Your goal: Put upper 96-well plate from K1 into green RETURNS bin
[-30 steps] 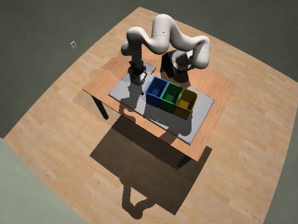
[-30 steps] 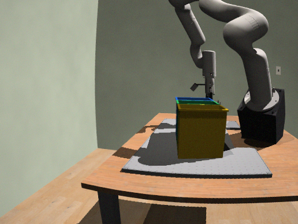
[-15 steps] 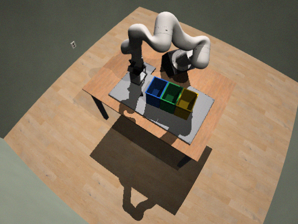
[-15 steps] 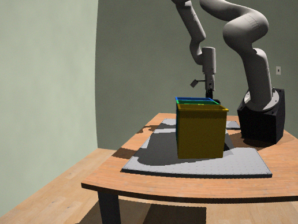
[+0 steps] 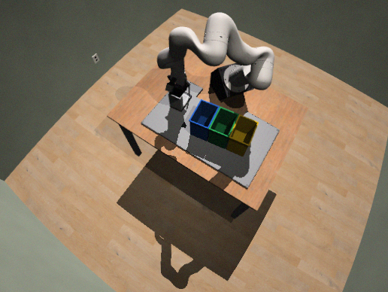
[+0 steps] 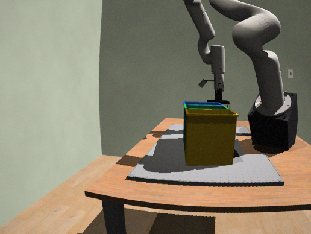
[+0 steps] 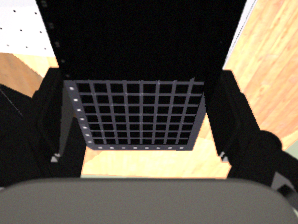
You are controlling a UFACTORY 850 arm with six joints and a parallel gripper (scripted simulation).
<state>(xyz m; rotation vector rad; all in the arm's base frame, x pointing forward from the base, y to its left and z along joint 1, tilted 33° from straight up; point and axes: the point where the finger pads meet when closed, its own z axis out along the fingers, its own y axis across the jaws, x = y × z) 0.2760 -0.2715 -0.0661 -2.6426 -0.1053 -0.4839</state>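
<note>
Right now my hand is 39 cm to the right of the green bin, 9 cm above it and 4 cm short of it. Round my hand: 96-well plate 1 cm below; blue bin 26 cm to the left, 9 cm below, 7 cm ahead; yellow bin 52 cm to the left, 9 cm below, 2 cm ahead.
</note>
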